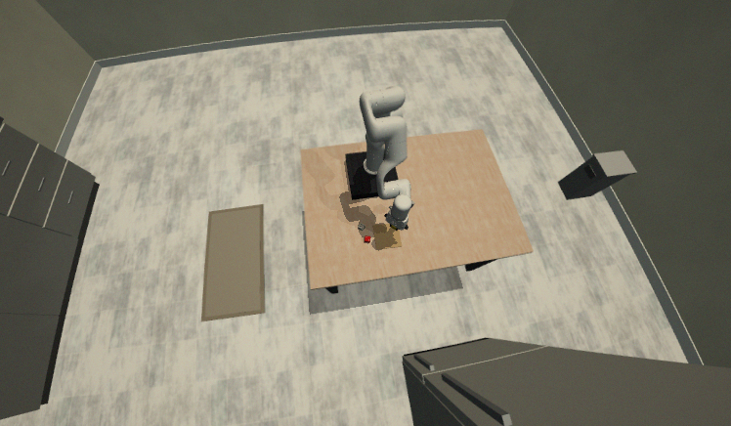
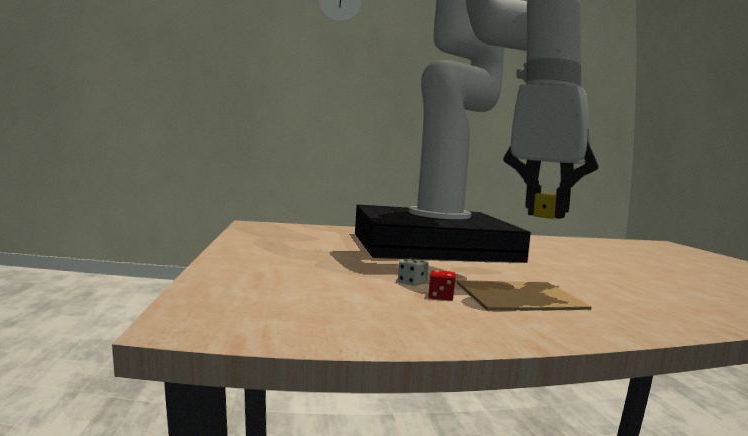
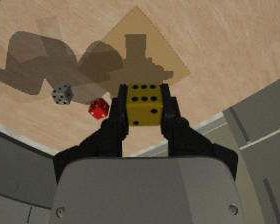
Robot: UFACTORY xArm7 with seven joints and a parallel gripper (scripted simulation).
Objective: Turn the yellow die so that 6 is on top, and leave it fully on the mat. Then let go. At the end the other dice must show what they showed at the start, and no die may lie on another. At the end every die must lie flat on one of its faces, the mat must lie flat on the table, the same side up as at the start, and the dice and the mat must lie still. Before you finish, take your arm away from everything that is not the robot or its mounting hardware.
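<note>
The tan mat is 120 mm below my hand, 30 mm to the right of it and 10 mm ahead of it. Round my hand: white die: 170 mm to the right, 110 mm below, 50 mm behind; yellow die: 10 mm below; red die: 140 mm to the right, 110 mm below, 30 mm ahead.
</note>
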